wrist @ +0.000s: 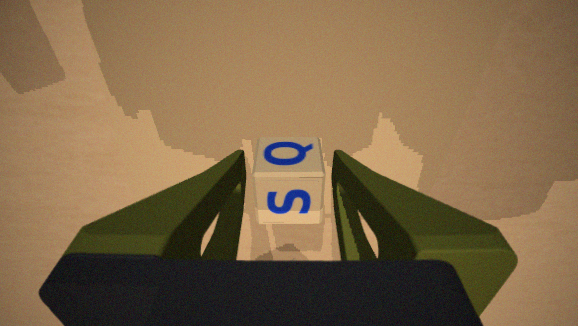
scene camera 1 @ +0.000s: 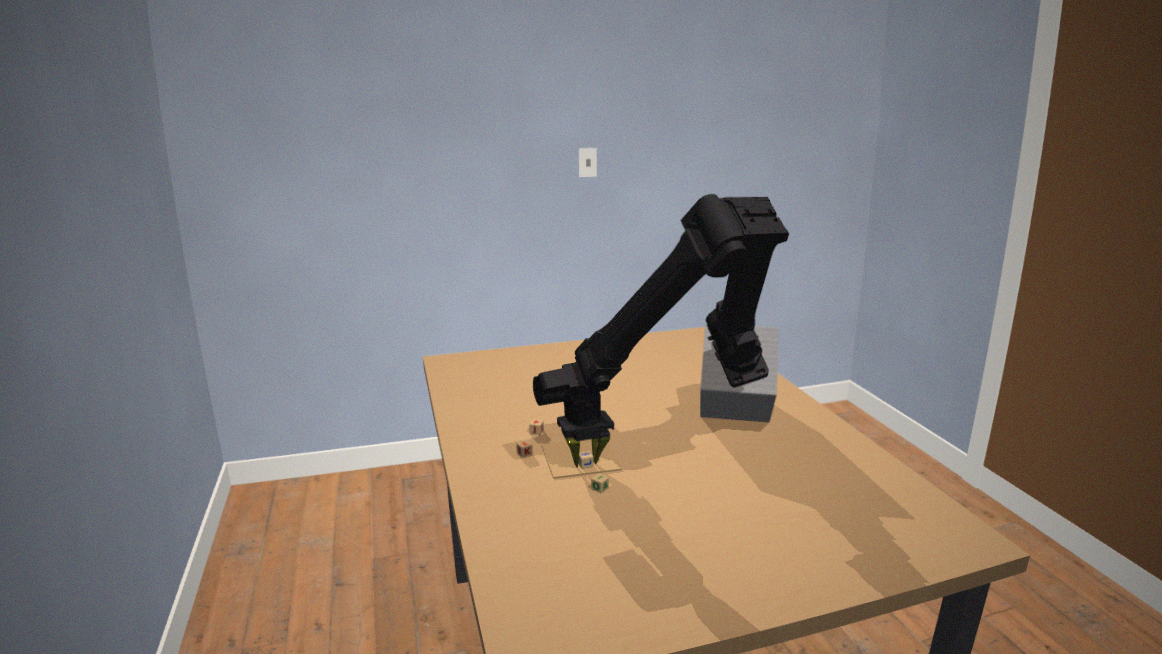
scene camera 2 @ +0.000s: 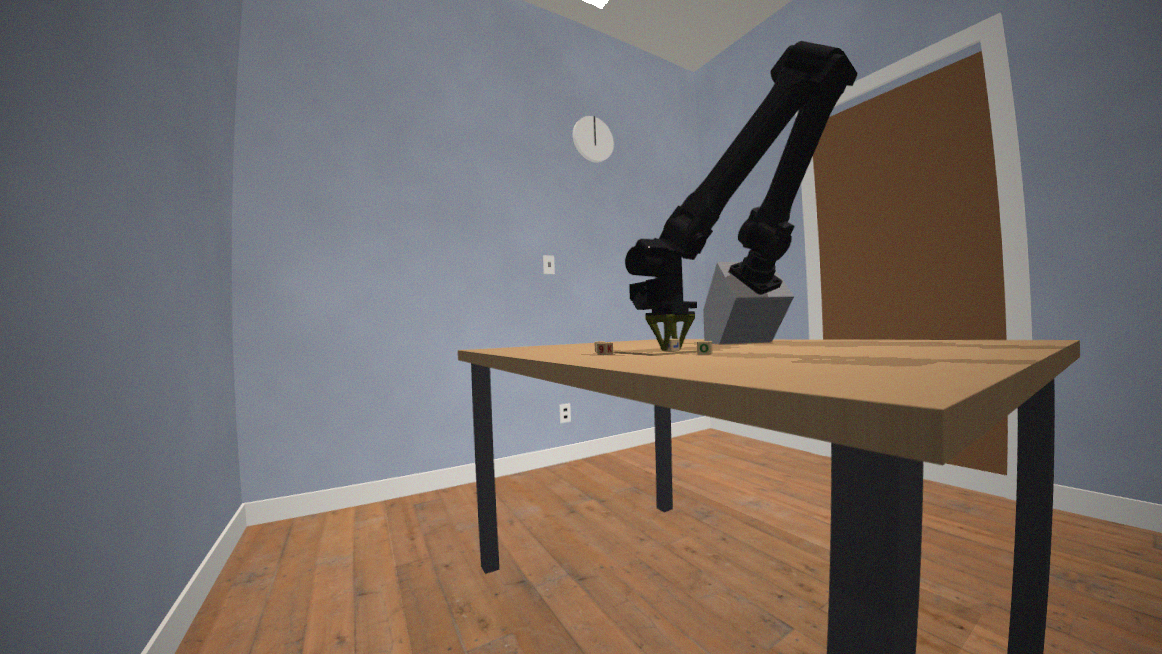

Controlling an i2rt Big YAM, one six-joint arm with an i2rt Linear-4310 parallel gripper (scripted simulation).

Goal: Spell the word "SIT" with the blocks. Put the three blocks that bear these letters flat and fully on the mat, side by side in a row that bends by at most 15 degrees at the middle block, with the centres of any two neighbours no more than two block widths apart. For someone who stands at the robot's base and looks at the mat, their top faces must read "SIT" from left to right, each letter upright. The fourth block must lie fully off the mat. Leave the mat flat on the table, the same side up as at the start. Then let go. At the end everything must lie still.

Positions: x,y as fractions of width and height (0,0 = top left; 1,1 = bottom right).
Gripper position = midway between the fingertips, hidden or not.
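Through scene camera 1 I see a tan mat (scene camera 1: 0.48,0.70). The wrist view gives me my gripper (wrist: 0.50,0.50), and in it I find the tan mat (wrist: 0.32,0.28) too.
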